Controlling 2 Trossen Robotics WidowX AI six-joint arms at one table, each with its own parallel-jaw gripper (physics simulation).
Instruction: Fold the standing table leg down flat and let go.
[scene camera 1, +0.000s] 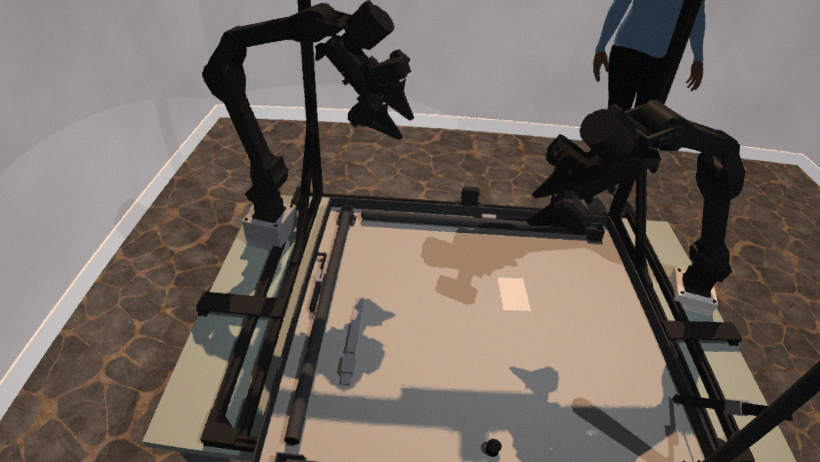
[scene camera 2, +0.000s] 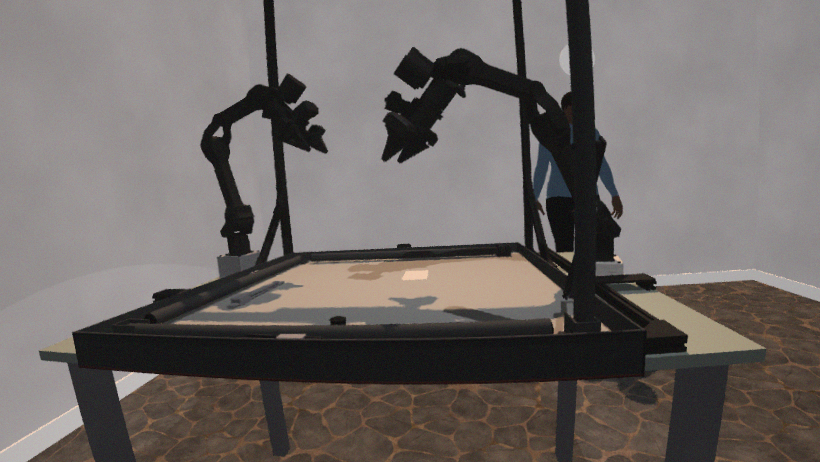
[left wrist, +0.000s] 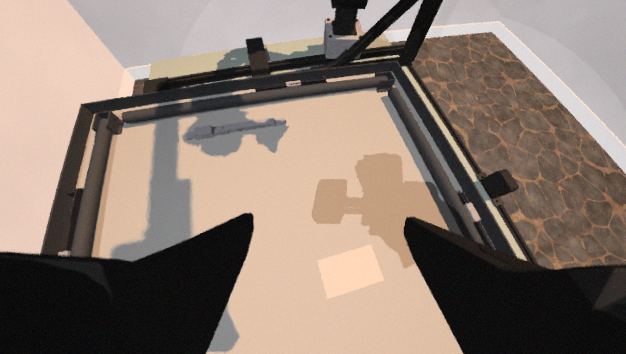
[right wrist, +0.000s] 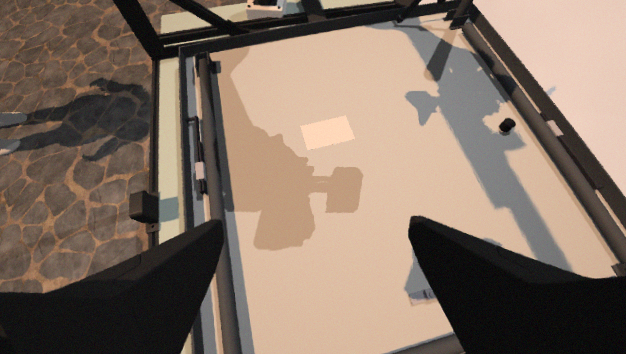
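Where they show: left gripper, fingertip midpoint: (scene camera 1: 531, 209) (scene camera 2: 391, 161) (left wrist: 329, 223) (right wrist: 403, 1); right gripper, fingertip midpoint: (scene camera 1: 406, 128) (scene camera 2: 318, 151) (right wrist: 317, 227); left arm's base at its link origin: (scene camera 1: 696, 285) (scene camera 2: 599, 259); right arm's base at its link origin: (scene camera 1: 269, 212) (scene camera 2: 239, 253) (left wrist: 343, 28).
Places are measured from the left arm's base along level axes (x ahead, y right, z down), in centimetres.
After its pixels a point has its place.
The upturned table (scene camera 1: 602, 332) {x 23.1, y -22.9, z 0.5 cm} (scene camera 2: 487, 281) {x 24.7, y -22.6, z 0.5 cm} (left wrist: 280, 185) {x 58.1, y -32.1, z 0.5 cm} (right wrist: 375, 260) {x 68.2, y -27.5, z 0.7 cm} lies with its underside up. Its dark standing leg (scene camera 1: 766, 410) {x 7.7, y -51.9, z -24.5 cm} (scene camera 2: 582, 143) {x 6.7, y -53.3, z -24.6 cm} (right wrist: 463, 10) {x 7.8, y -51.4, z -4.8 cm} rises from the near right corner in both scene views; its top is out of frame. A thin brace (scene camera 1: 734, 407) {x 6.7, y -46.1, z -16.2 cm} shows beside it. Other legs (scene camera 1: 324, 321) (scene camera 2: 344, 329) {x 35.2, y -61.3, z -3.3 cm} (left wrist: 92, 190) {x 53.4, y -65.3, z -3.0 cm} lie folded along the edges. My left gripper (scene camera 1: 531, 208) {x 44.8, y -24.9, z -26.9 cm} (scene camera 2: 392, 160) {x 44.8, y -24.9, z -26.9 cm} (left wrist: 329, 223) {x 44.8, y -24.9, z -26.9 cm} is open and empty, high above the table, apart from the leg. My right gripper (scene camera 1: 406, 128) {x 71.0, y -16.8, z -32.5 cm} (scene camera 2: 317, 151) {x 71.0, y -16.8, z -32.5 cm} (right wrist: 317, 227) {x 71.0, y -16.8, z -32.5 cm} is open and empty, raised farther left.
Tall black posts (scene camera 1: 309, 86) {x 101.3, y -1.4, z -30.1 cm} (scene camera 2: 275, 114) stand at the far side. A grey bar (scene camera 1: 350, 350) {x 69.8, y -46.7, z -1.1 cm} (left wrist: 235, 129) {x 70.0, y -43.1, z -0.7 cm} lies on the left of the underside. A small black knob (scene camera 1: 492, 447) {x 40.3, y -56.5, z -2.5 cm} (scene camera 2: 337, 320) {x 39.6, y -56.8, z -2.3 cm} (right wrist: 506, 125) {x 40.8, y -55.1, z -2.1 cm} stands near the front. A person (scene camera 1: 642, 28) (scene camera 2: 559, 177) stands behind at right.
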